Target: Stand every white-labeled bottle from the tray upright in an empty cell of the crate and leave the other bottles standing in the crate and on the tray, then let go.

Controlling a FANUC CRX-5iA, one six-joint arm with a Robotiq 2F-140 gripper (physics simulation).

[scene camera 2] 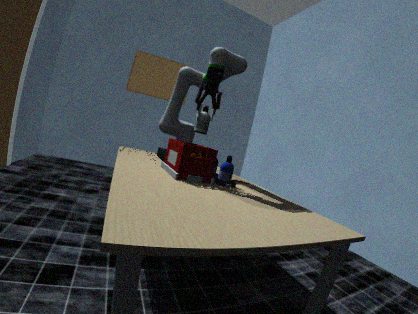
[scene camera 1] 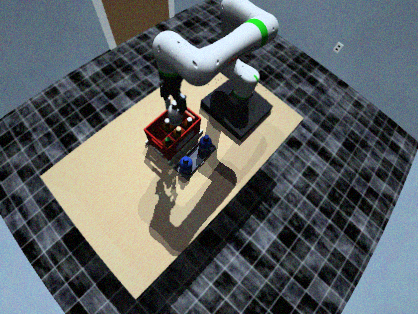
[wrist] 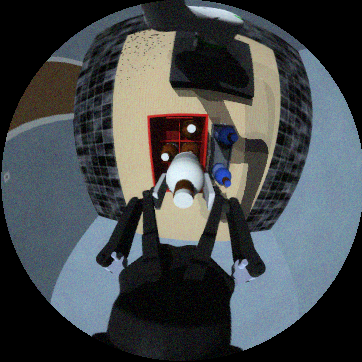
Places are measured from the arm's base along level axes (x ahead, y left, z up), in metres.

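Pixels of known places: gripper, fingertip midpoint: (scene camera 2: 203, 118) (scene camera 1: 174, 112) (wrist: 184, 179); arm's base at its link origin: (scene camera 1: 239, 97) (wrist: 209, 47).
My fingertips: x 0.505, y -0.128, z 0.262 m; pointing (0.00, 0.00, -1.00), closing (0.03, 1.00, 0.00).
Note:
For each thing: its top centre in the pictures, then the offset to it from my fingertips. "spot": a spot on its surface instead. Level surfaces: height alone.
- white-labeled bottle at its top centre: (wrist: 182, 201) (scene camera 1: 174, 102) (scene camera 2: 206, 105) dy +0.000, dx -0.006, dz +0.075 m
- red crate at its top centre: (wrist: 176, 156) (scene camera 2: 191, 143) (scene camera 1: 172, 123) dy -0.032, dx -0.011, dz -0.148 m
- tray at a spot on its surface: (wrist: 215, 150) (scene camera 1: 193, 154) spot: dy +0.135, dx +0.006, dz -0.318 m
- wooden table at its surface level: dz -0.324 m
My gripper (scene camera 1: 175, 105) (scene camera 2: 207, 111) (wrist: 184, 179) is shut on a white-labeled bottle (scene camera 1: 175, 115) (scene camera 2: 202, 123) (wrist: 185, 171), white-capped and near upright, high above the red crate (scene camera 1: 158, 143) (scene camera 2: 199, 165) (wrist: 170, 116). In the crate stand bottles with white caps (scene camera 1: 167, 121) (wrist: 191, 128), a cream-capped one (scene camera 1: 178, 129) and a green-capped one (scene camera 1: 168, 140). The upper left cell looks empty in the wrist view; the held bottle hides the lower cells there. Two blue bottles (scene camera 1: 185, 164) (wrist: 226, 135) stand on the tray (scene camera 1: 195, 157) (wrist: 215, 150), with bare tray between them.
The tray stands close beside the crate's long side on the wooden table (scene camera 1: 95, 185) (scene camera 2: 200, 220). The arm's black base block (scene camera 1: 235, 120) (wrist: 180, 85) stands behind the crate and tray. The arm's shadow falls across the tabletop.

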